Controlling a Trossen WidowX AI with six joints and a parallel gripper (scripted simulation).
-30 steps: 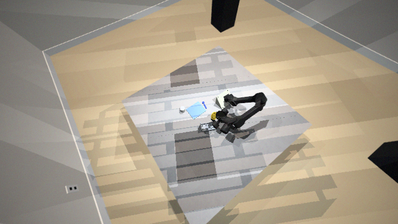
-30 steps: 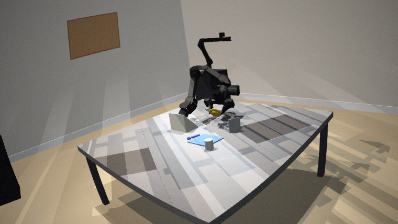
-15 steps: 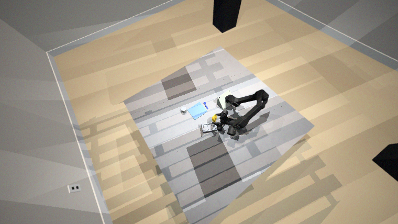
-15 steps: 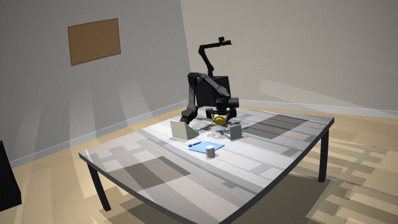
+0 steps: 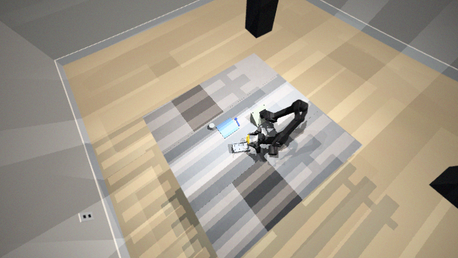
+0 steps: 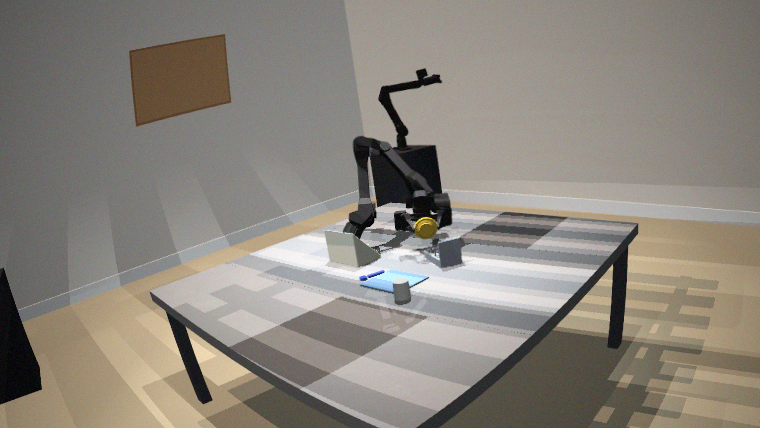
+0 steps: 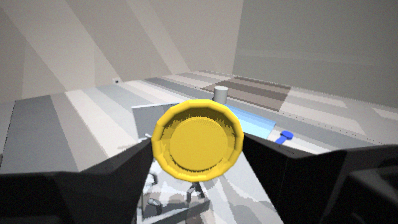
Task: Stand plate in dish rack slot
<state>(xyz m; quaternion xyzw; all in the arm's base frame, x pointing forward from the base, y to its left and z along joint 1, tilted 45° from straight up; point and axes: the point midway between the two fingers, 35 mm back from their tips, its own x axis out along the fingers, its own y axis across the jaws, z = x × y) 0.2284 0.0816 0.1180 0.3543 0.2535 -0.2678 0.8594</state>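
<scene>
Right now the dish rack is 70 mm below my gripper tip and 50 mm ahead of it. Round my gripper tip: light blue flat sheet: 200 mm to the right, 90 mm below, 50 mm ahead; blue pen: 210 mm to the right, 90 mm below, 50 mm behind; yellow plate: 10 mm behind.
</scene>
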